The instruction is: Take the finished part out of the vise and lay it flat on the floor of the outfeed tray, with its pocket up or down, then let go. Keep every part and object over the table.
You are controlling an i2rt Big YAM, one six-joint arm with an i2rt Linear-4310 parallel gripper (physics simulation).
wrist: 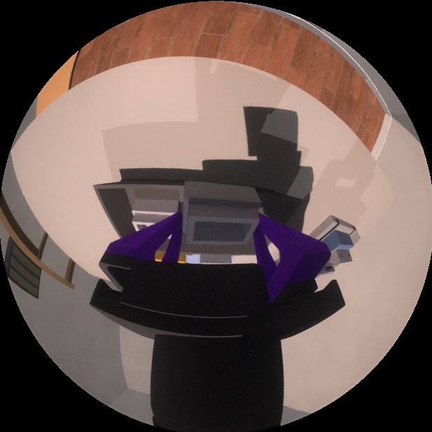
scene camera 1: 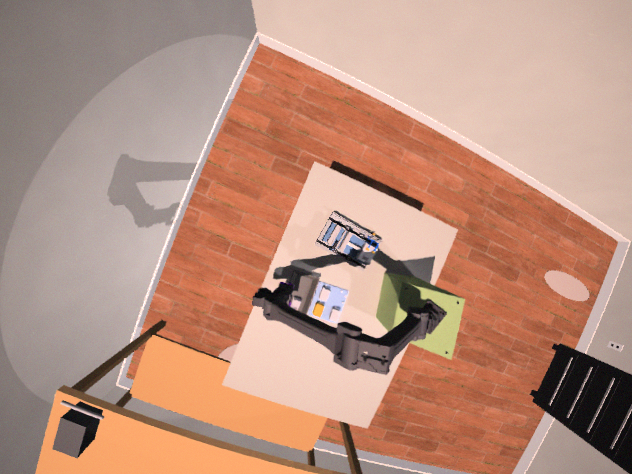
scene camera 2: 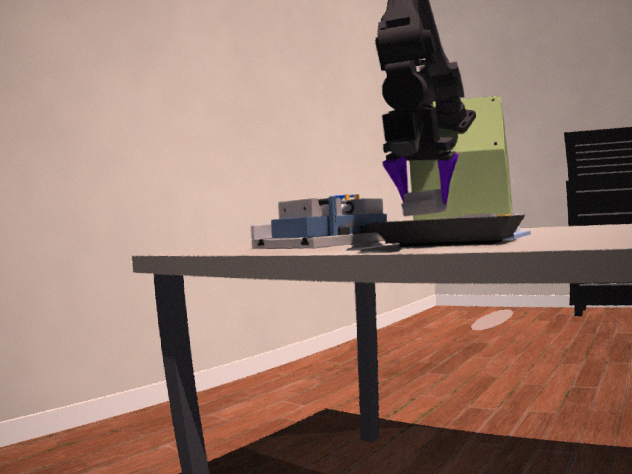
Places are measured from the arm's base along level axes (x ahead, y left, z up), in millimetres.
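Pixels of known places: gripper, fingertip midpoint: [scene camera 1: 289,290] [scene camera 2: 425,203]; arm's base at its link origin: [scene camera 1: 430,316] [scene camera 2: 452,120].
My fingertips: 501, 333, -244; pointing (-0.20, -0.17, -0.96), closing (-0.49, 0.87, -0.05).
Note:
For each thing: its top centre in the pictures, then the offset to it from my fingertips, as dx, dy, dz.
- grey finished part at its top centre: [scene camera 2: 423,189] +5, +1, +22
- pale part at its top centre: [scene camera 2: 479,214] [scene camera 1: 295,305] -80, +47, -21
- vise at its top centre: [scene camera 2: 329,198] [scene camera 1: 352,243] -88, -373, +31
- light blue plate at its top centre: [scene camera 1: 328,303] -218, -59, -60
- orange block at its top centre: [scene camera 1: 318,310] -192, -2, -24
My gripper [scene camera 2: 425,201] [wrist: 217,217] has its purple fingers shut on the grey finished part [scene camera 2: 422,205] [wrist: 225,206]. The part is held a little above the dark outfeed tray [scene camera 2: 449,232] [wrist: 111,206], near level in the scene camera 2 view, its pocket showing to the wrist camera. Another pale part [scene camera 1: 295,302] [wrist: 156,206] lies in the tray beside the held part in the wrist view. The vise [scene camera 1: 349,242] [scene camera 2: 306,227] [wrist: 341,242] stands apart from the gripper. The held part and the fingers hide much of the tray floor.
A light blue plate [scene camera 1: 339,294] with pale blocks and an orange block [scene camera 1: 318,308] lies next to the tray. A green box-like stand [scene camera 1: 439,321] [scene camera 2: 482,176] is at the arm's base. The table edge [scene camera 2: 255,266] runs close by the tray.

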